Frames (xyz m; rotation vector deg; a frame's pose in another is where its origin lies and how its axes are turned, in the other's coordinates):
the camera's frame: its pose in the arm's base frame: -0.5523 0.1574 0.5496 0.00 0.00 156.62
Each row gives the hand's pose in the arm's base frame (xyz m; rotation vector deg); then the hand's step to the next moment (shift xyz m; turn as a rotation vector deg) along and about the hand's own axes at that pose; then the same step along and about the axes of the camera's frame.
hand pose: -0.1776 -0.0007 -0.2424 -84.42 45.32 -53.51
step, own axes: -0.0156 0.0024 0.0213 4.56 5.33 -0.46
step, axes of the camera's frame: -0.0018 -0.0261 -0.0046 -3.60 3.70 -4.77
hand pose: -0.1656 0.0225 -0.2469 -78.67 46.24 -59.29
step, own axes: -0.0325 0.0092 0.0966 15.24 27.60 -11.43
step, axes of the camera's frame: -0.0457 -0.0914 -0.0062 -6.45 19.75 -26.33
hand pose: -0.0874 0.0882 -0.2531 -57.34 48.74 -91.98
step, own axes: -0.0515 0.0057 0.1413 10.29 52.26 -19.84
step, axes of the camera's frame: -0.1103 -0.0933 0.0422 -8.95 19.25 -52.72
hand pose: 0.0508 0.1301 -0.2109 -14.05 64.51 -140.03
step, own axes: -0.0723 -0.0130 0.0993 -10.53 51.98 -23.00
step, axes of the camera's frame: -0.0964 -0.0123 0.0762 -20.21 1.51 -54.14
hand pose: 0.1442 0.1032 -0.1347 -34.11 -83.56 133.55
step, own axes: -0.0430 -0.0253 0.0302 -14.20 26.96 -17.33
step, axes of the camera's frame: -0.0342 0.0213 0.0421 -19.92 -3.24 -28.66
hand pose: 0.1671 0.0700 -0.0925 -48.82 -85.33 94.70
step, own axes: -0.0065 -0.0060 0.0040 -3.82 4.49 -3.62
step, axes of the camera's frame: -0.0033 0.0066 0.0064 -4.92 -0.27 -4.85
